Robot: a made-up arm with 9 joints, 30 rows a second.
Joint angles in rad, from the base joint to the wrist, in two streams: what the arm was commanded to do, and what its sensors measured. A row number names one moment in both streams.
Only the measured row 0 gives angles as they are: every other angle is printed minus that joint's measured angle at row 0.
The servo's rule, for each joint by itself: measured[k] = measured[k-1] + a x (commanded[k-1-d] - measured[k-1]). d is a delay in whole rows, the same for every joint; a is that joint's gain. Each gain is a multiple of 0.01, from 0.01 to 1. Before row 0 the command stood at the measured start. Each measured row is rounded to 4 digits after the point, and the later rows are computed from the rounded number. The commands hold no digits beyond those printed.
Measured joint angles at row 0:
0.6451 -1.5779 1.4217 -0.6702 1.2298 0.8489 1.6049 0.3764 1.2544
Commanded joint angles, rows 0 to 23:
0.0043 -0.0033 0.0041 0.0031 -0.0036 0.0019 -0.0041 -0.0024 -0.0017
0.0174 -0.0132 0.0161 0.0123 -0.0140 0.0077 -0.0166 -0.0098 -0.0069
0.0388 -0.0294 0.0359 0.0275 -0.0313 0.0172 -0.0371 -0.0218 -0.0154
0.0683 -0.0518 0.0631 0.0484 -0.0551 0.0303 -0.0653 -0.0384 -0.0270
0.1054 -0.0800 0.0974 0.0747 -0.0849 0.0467 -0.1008 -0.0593 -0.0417
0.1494 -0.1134 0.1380 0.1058 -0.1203 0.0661 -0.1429 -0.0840 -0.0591
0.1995 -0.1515 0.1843 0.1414 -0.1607 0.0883 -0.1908 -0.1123 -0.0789
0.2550 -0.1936 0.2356 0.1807 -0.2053 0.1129 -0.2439 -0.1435 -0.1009
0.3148 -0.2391 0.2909 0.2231 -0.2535 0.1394 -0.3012 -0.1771 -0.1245
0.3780 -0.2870 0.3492 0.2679 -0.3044 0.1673 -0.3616 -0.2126 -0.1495
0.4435 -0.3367 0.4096 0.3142 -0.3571 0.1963 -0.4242 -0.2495 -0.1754
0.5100 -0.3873 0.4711 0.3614 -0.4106 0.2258 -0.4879 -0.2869 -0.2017
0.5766 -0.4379 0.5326 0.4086 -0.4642 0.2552 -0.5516 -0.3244 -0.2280
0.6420 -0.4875 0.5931 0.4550 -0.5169 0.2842 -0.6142 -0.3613 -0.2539
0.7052 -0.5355 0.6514 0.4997 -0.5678 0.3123 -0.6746 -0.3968 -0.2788
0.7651 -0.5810 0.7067 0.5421 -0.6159 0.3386 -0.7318 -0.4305 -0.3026
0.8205 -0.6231 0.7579 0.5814 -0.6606 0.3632 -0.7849 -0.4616 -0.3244
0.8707 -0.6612 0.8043 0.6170 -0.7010 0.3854 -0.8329 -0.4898 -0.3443
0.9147 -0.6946 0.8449 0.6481 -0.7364 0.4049 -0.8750 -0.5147 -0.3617
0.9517 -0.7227 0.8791 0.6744 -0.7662 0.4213 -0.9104 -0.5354 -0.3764
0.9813 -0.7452 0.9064 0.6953 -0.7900 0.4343 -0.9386 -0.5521 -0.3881
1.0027 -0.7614 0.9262 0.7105 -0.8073 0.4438 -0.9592 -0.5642 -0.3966
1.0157 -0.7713 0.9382 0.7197 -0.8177 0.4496 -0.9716 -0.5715 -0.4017
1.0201 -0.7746 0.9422 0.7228 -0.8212 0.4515 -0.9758 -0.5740 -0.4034
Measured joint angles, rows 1 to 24:
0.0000 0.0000 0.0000 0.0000 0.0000 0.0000 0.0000 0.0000 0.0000
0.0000 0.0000 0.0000 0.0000 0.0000 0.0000 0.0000 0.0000 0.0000
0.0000 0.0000 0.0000 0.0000 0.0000 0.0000 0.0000 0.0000 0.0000
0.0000 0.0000 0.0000 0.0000 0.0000 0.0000 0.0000 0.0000 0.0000
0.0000 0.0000 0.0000 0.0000 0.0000 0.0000 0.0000 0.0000 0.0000
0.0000 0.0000 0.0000 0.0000 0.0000 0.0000 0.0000 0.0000 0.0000
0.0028 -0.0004 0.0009 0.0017 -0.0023 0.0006 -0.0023 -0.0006 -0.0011
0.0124 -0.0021 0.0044 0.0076 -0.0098 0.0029 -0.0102 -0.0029 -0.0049
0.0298 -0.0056 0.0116 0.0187 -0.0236 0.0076 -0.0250 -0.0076 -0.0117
0.0552 -0.0116 0.0234 0.0353 -0.0438 0.0151 -0.0472 -0.0153 -0.0216
0.0883 -0.0205 0.0404 0.0574 -0.0701 0.0255 -0.0767 -0.0263 -0.0347
0.1286 -0.0326 0.0628 0.0845 -0.1022 0.0389 -0.1131 -0.0407 -0.0506
0.1754 -0.0481 0.0907 0.1164 -0.1396 0.0552 -0.1558 -0.0586 -0.0690
0.2279 -0.0670 0.1240 0.1524 -0.1816 0.0742 -0.2043 -0.0798 -0.0897
0.2853 -0.0894 0.1624 0.1920 -0.2276 0.0957 -0.2576 -0.1041 -0.1123
0.3465 -0.1151 0.2054 0.2345 -0.2768 0.1193 -0.3148 -0.1312 -0.1365
0.4105 -0.1439 0.2524 0.2791 -0.3282 0.1447 -0.3750 -0.1608 -0.1618
0.4762 -0.1755 0.3027 0.3252 -0.3809 0.1715 -0.4371 -0.1923 -0.1877
0.5425 -0.2096 0.3556 0.3719 -0.4342 0.1991 -0.5001 -0.2253 -0.2139
0.6082 -0.2457 0.4102 0.4184 -0.4871 0.2272 -0.5629 -0.2593 -0.2399
0.6722 -0.2834 0.4657 0.4639 -0.5387 0.2553 -0.6243 -0.2937 -0.2652
0.7335 -0.3221 0.5211 0.5077 -0.5881 0.2828 -0.6834 -0.3279 -0.2895
0.7909 -0.3612 0.5756 0.5490 -0.6345 0.3093 -0.7392 -0.3613 -0.3122
0.8436 -0.4002 0.6282 0.5871 -0.6771 0.3344 -0.7907 -0.3934 -0.3331
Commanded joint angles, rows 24 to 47:
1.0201 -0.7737 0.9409 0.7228 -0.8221 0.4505 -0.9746 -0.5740 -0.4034
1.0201 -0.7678 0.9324 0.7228 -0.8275 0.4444 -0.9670 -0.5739 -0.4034
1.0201 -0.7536 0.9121 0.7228 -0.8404 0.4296 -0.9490 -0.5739 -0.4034
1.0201 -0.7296 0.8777 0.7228 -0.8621 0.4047 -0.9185 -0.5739 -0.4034
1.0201 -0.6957 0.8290 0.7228 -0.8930 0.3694 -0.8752 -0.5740 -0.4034
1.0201 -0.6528 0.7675 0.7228 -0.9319 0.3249 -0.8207 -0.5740 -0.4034
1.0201 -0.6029 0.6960 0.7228 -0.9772 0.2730 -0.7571 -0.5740 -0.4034
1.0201 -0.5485 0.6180 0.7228 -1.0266 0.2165 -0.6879 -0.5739 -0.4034
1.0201 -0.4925 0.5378 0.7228 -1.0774 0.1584 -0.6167 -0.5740 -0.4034
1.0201 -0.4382 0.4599 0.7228 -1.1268 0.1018 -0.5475 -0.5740 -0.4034
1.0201 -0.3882 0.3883 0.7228 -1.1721 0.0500 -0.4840 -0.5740 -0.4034
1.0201 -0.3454 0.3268 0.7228 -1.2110 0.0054 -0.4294 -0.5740 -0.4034
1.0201 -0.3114 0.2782 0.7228 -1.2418 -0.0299 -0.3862 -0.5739 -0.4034
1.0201 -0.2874 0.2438 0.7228 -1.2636 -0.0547 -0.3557 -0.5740 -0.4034
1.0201 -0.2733 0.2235 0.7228 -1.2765 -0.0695 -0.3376 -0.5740 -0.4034
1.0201 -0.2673 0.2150 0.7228 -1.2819 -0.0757 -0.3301 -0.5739 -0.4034
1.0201 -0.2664 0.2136 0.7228 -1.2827 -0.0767 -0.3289 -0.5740 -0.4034
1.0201 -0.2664 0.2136 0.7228 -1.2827 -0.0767 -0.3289 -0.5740 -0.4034
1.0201 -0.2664 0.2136 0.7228 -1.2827 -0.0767 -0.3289 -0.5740 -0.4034
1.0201 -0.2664 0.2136 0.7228 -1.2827 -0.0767 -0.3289 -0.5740 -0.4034
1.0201 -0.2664 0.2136 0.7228 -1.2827 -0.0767 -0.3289 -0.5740 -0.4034
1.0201 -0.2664 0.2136 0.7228 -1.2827 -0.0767 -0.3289 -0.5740 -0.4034
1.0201 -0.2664 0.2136 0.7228 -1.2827 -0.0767 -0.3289 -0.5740 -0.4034
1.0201 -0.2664 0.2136 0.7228 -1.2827 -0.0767 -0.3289 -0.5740 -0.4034
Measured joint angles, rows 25 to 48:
0.8905 -0.4385 0.6780 0.6213 -0.7151 0.3577 -0.8371 -0.4237 -0.3517
0.9309 -0.4754 0.7243 0.6510 -0.7478 0.3787 -0.8774 -0.4516 -0.3678
0.9642 -0.5105 0.7662 0.6758 -0.7748 0.3970 -0.9111 -0.4767 -0.3810
0.9896 -0.5431 0.8030 0.6952 -0.7956 0.4124 -0.9376 -0.4986 -0.3911
1.0068 -0.5728 0.8341 0.7089 -0.8097 0.4247 -0.9563 -0.5168 -0.3980
1.0156 -0.5990 0.8590 0.7167 -0.8171 0.4335 -0.9670 -0.5311 -0.4015
1.0186 -0.6217 0.8778 0.7201 -0.8203 0.4391 -0.9712 -0.5418 -0.4027
1.0196 -0.6407 0.8904 0.7216 -0.8249 0.4408 -0.9689 -0.5498 -0.4032
1.0199 -0.6554 0.8954 0.7223 -0.8348 0.4371 -0.9580 -0.5558 -0.4033
1.0200 -0.6650 0.8913 0.7226 -0.8523 0.4264 -0.9363 -0.5603 -0.4034
1.0201 -0.6690 0.8770 0.7227 -0.8783 0.4076 -0.9027 -0.5637 -0.4034
1.0201 -0.6669 0.8518 0.7228 -0.9126 0.3803 -0.8576 -0.5663 -0.4034
1.0201 -0.6586 0.8160 0.7228 -0.9539 0.3449 -0.8023 -0.5682 -0.4034
1.0201 -0.6443 0.7705 0.7228 -1.0004 0.3025 -0.7394 -0.5696 -0.4034
1.0201 -0.6246 0.7170 0.7228 -1.0497 0.2549 -0.6719 -0.5707 -0.4034
1.0201 -0.6004 0.6579 0.7228 -1.0990 0.2044 -0.6035 -0.5715 -0.4034
1.0201 -0.5728 0.5959 0.7228 -1.1458 0.1534 -0.5378 -0.5721 -0.4034
1.0201 -0.5432 0.5340 0.7228 -1.1875 0.1046 -0.4782 -0.5726 -0.4034
1.0201 -0.5131 0.4752 0.7228 -1.2223 0.0602 -0.4276 -0.5729 -0.4034
1.0201 -0.4838 0.4220 0.7228 -1.2487 0.0223 -0.3881 -0.5732 -0.4034
1.0201 -0.4564 0.3763 0.7228 -1.2665 -0.0080 -0.3603 -0.5734 -0.4034
1.0201 -0.4318 0.3392 0.7228 -1.2764 -0.0303 -0.3437 -0.5735 -0.4034
1.0201 -0.4103 0.3103 0.7228 -1.2804 -0.0456 -0.3356 -0.5736 -0.4034
1.0201 -0.3916 0.2881 0.7228 -1.2819 -0.0559 -0.3319 -0.5737 -0.4034

